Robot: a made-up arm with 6 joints. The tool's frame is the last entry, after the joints. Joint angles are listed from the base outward. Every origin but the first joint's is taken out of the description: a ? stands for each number. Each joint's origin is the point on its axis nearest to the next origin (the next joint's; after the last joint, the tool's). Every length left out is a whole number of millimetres.
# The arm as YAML. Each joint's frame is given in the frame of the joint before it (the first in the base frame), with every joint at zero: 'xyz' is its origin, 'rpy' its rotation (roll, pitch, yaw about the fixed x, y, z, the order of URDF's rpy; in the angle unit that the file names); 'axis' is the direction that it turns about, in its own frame. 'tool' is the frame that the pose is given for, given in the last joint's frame.
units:
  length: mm
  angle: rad
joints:
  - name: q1
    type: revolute
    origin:
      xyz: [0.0, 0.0, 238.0]
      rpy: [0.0, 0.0, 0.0]
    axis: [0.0, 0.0, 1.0]
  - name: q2
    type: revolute
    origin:
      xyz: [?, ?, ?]
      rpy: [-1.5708, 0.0, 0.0]
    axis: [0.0, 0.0, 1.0]
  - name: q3
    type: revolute
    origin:
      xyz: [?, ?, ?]
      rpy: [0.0, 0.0, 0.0]
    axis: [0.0, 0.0, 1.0]
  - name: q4
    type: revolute
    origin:
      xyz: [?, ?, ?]
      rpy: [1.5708, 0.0, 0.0]
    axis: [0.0, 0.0, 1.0]
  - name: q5
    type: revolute
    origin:
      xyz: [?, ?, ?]
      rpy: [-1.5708, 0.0, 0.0]
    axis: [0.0, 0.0, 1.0]
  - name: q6
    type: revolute
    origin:
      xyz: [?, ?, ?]
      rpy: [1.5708, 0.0, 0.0]
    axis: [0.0, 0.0, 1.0]
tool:
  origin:
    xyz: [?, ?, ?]
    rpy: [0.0, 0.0, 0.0]
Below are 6 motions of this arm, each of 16 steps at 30 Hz.
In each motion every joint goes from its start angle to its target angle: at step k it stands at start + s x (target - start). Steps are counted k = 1, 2, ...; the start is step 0. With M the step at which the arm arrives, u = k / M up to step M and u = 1 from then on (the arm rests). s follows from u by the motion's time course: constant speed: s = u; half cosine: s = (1 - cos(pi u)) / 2; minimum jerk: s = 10 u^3 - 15 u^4 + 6 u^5.
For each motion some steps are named. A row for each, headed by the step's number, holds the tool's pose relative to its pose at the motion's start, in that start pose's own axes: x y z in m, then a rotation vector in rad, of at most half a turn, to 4 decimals.
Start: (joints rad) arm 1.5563 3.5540 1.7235 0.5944 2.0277 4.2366
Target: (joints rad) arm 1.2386 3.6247 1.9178 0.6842 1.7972 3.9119
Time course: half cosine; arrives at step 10
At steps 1, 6, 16:
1: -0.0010 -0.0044 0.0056 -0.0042 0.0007 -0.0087
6: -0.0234 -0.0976 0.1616 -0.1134 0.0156 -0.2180
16: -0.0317 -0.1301 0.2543 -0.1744 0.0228 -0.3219

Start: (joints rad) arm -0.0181 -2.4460 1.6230 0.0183 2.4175 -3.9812
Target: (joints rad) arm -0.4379 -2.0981 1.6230 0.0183 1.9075 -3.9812
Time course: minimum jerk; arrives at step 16
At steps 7, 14, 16:
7: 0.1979 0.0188 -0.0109 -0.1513 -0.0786 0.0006
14: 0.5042 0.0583 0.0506 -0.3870 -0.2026 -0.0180
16: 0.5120 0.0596 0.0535 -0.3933 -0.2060 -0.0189

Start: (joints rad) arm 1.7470 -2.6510 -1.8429 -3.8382 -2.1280 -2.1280
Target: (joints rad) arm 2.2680 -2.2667 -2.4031 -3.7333 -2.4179 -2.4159
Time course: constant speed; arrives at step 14
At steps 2, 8, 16:
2: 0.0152 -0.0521 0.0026 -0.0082 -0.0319 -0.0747
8: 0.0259 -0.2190 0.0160 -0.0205 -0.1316 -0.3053
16: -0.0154 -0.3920 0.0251 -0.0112 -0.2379 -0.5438

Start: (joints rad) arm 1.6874 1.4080 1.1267 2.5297 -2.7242 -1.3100
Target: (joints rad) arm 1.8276 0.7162 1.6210 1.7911 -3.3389 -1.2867
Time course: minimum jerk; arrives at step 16
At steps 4, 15, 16:
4: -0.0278 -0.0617 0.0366 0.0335 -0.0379 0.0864
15: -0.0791 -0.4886 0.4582 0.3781 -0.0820 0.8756
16: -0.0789 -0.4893 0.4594 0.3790 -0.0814 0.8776

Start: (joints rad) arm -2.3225 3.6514 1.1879 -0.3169 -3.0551 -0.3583
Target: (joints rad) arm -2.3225 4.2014 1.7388 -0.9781 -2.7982 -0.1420
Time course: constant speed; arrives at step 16
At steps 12, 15, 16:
12: -0.4903 0.0139 -0.2276 0.1022 0.9624 0.6970
15: -0.6181 0.0183 -0.2317 0.2089 1.1813 0.8689
16: -0.6596 0.0198 -0.2283 0.2523 1.2508 0.9251

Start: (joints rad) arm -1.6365 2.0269 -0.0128 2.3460 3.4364 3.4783
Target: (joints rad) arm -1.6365 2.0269 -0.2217 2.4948 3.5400 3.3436
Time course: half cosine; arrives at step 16
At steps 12, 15, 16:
12: 0.0197 -0.0576 -0.0183 -0.2100 -0.1699 -0.1942
15: 0.0233 -0.0668 -0.0206 -0.2415 -0.2010 -0.2242
16: 0.0236 -0.0675 -0.0208 -0.2437 -0.2032 -0.2263

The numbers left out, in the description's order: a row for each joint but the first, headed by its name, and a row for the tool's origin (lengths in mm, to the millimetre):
q2: 0.0 41.0 0.0
q3: 0.0 -872.0 0.0
q4: 0.0 -588.0 0.0
q5: 0.0 0.0 0.0
q6: 0.0 -165.0 0.0
tool: 0.0 0.0 0.0

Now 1 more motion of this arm.
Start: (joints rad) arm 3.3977 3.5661 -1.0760 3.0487 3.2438 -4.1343
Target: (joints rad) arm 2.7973 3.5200 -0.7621 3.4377 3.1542 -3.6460
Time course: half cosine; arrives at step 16
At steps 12, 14, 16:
12: -0.0816 0.0164 -0.0390 -0.4244 -0.0363 -0.3411
14: -0.0909 0.0212 -0.0451 -0.4679 -0.0306 -0.3918
16: -0.0941 0.0231 -0.0473 -0.4824 -0.0281 -0.4100

